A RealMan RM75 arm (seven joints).
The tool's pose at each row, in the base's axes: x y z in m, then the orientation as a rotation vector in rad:
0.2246, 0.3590, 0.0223, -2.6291, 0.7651, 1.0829
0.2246, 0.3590, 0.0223, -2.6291, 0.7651, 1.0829
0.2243, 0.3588, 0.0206, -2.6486, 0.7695, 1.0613
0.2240, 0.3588, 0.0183, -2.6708, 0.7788, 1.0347
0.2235, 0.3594, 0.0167, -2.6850, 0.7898, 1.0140
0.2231, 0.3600, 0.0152, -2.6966, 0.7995, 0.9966
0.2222, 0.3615, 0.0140, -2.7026, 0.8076, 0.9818
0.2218, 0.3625, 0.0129, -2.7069, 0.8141, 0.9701
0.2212, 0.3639, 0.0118, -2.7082, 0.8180, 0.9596
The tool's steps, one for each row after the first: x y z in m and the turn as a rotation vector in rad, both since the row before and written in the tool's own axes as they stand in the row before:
0.0000, 0.0000, 0.0000, 0.0000, 0.0000, 0.0000
0.0011, 0.0003, 0.0013, -0.0054, 0.0206, 0.0015
0.0014, 0.0001, 0.0018, -0.0054, 0.0250, 0.0044
0.0005, -0.0003, 0.0017, -0.0019, 0.0185, 0.0057
0.0005, -0.0003, 0.0016, -0.0015, 0.0154, 0.0051
-0.0004, -0.0008, 0.0019, 0.0018, 0.0113, 0.0039
0.0000, -0.0007, 0.0014, 0.0017, 0.0088, 0.0031
-0.0003, -0.0009, 0.0016, 0.0037, 0.0065, 0.0012

